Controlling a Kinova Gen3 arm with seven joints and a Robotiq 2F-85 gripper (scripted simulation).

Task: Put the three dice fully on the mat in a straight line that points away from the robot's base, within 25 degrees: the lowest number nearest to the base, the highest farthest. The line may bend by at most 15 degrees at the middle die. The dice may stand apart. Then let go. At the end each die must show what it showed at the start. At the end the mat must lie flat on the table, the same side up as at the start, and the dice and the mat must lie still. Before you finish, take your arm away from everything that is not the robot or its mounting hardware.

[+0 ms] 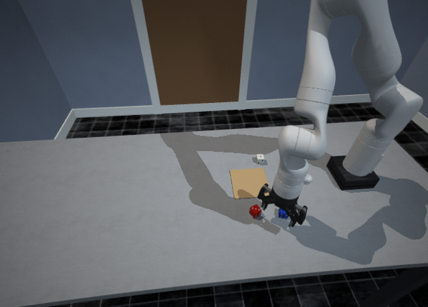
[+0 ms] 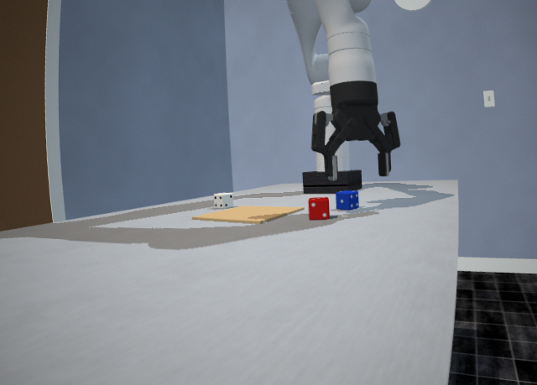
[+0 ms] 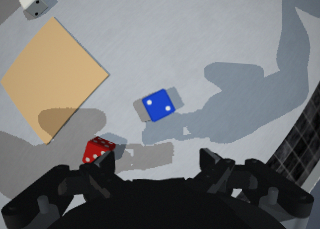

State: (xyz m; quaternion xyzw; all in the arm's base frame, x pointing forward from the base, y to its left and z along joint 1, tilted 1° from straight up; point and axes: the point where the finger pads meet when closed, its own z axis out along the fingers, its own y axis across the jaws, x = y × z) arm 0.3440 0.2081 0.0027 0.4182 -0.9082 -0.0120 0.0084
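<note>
The white die is 29 cm to the right of my hand and 5 cm below it. Also, from my hand: tan mat: 6 cm ahead, 18 cm to the right, 6 cm below; blue die: 4 cm behind, 4 cm to the right, 5 cm below; red die: 6 cm ahead, 4 cm to the right, 5 cm below.
</note>
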